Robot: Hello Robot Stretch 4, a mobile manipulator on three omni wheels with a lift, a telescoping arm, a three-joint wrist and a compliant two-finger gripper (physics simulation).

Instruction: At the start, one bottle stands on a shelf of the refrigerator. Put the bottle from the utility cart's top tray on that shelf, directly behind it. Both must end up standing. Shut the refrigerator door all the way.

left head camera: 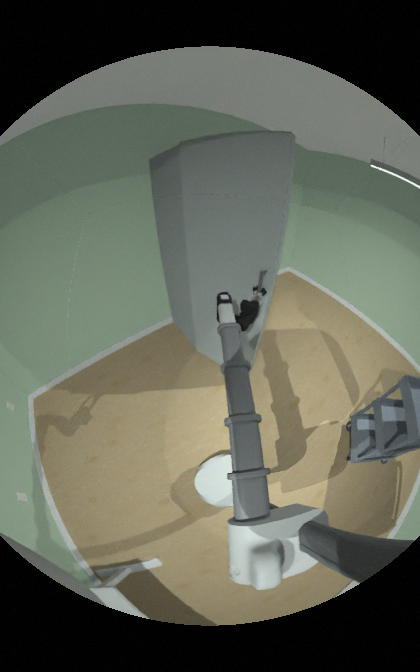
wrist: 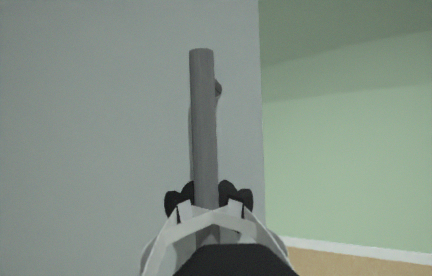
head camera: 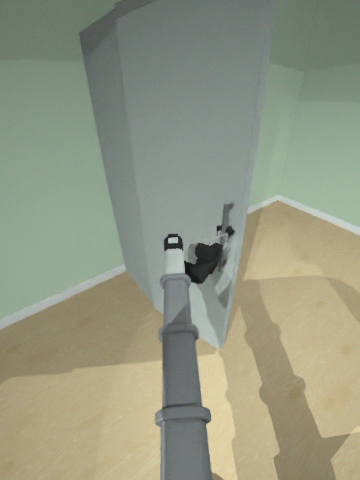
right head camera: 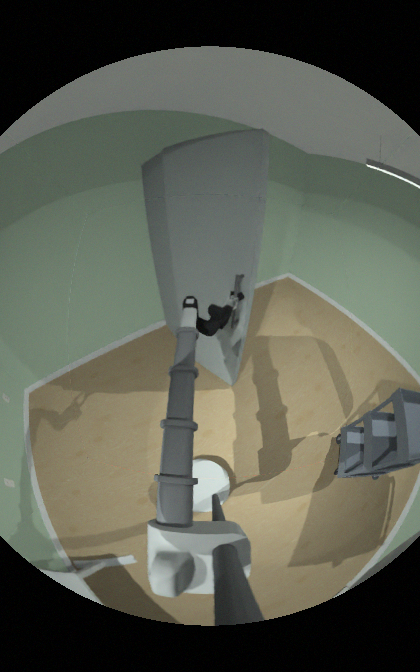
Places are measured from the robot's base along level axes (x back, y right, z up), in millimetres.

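Where they show: gripper, fingertip midpoint: (left head camera: 260, 287) (wrist: 209, 197) (head camera: 226, 227) (right head camera: 238, 292); robot's base, origin of the base link: (left head camera: 222, 479) (right head camera: 200, 484).
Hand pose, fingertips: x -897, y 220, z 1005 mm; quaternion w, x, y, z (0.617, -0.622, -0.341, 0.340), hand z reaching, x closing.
Observation:
Each offset is from my fingertips to the top centre of the thing. "*": to the spot under its first point. Level surfaces: height alone.
The refrigerator (head camera: 185, 125) (left head camera: 230, 230) (right head camera: 215, 225) is a tall grey block by the green walls; its door face fills the left of the wrist view (wrist: 100, 125). Its inside and shelves are hidden, and I cannot tell whether the door has a gap. My gripper (head camera: 225, 231) (left head camera: 259, 291) (right head camera: 237, 296) (wrist: 209, 197) is shut on the upright grey door handle {* dy -15, dx +42, dz +95 mm} (head camera: 227, 212) (left head camera: 263, 276) (right head camera: 239, 282) (wrist: 202, 110), with one black fingertip on each side of the bar. The utility cart {* dy +937, dx +808, dz -533 mm} (left head camera: 378, 425) (right head camera: 368, 440) stands at the right; its top is cut off. Neither bottle shows.
My telescoping arm (head camera: 179, 370) (left head camera: 242, 400) (right head camera: 180, 400) reaches out over the floor {dz -1033 mm} (head camera: 90, 400) to the door. A white round disc (left head camera: 212, 480) (right head camera: 212, 485) lies below the arm. The wall (head camera: 45, 175) stands left of the refrigerator, and another wall (wrist: 350, 150) is at its right.

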